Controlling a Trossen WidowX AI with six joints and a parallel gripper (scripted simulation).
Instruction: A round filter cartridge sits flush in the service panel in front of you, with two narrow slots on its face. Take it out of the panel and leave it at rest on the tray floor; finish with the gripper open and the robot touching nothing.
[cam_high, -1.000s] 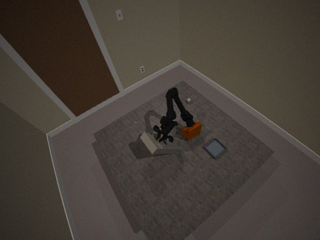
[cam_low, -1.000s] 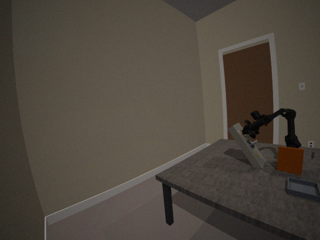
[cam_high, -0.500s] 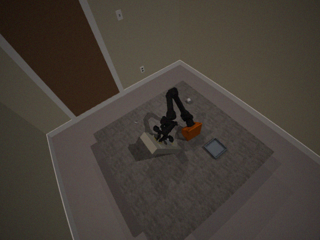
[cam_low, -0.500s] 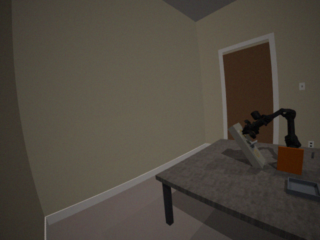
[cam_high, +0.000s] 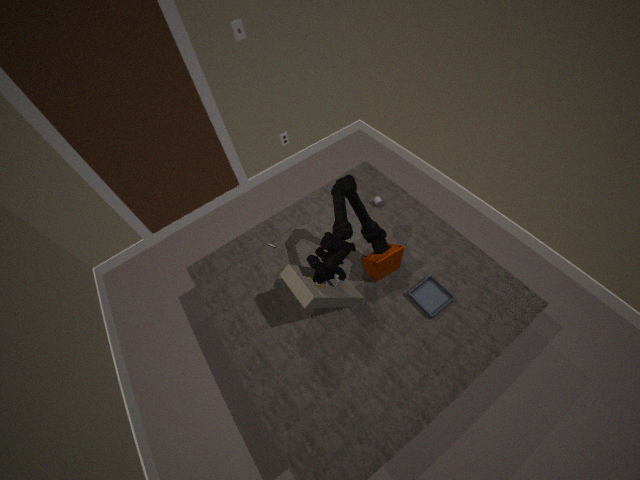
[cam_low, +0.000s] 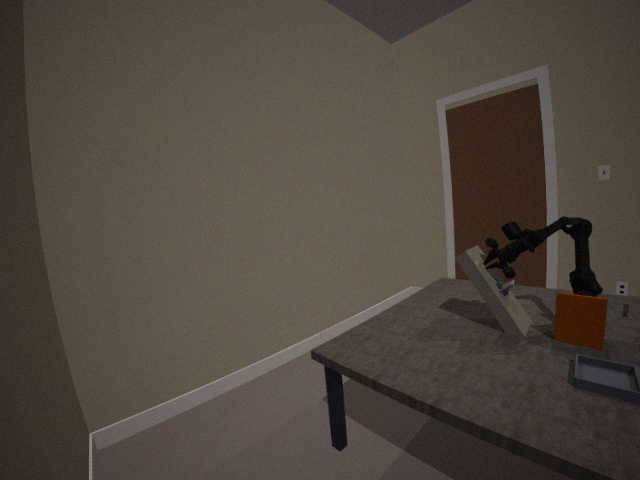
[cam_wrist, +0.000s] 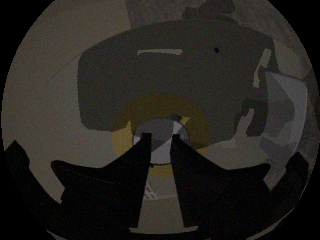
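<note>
The round filter cartridge lies 10 mm below my gripper tip and 10 mm ahead of it. From my gripper tip the other things lie so: service panel 80 mm below, 40 mm behind; then grey tray 420 mm behind, 300 mm to the left, 240 mm below.
</note>
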